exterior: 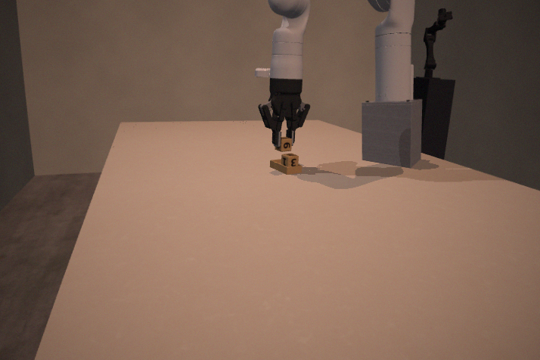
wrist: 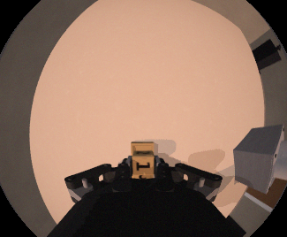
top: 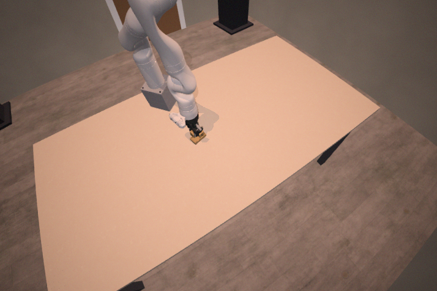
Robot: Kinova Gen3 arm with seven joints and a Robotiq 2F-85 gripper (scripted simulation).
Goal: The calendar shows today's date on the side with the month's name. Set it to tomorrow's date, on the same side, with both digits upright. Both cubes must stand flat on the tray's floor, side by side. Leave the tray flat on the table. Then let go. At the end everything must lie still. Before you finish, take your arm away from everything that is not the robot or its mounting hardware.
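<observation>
My hand is 20 mm to the right of the wooden tray and 60 mm above it.
</observation>
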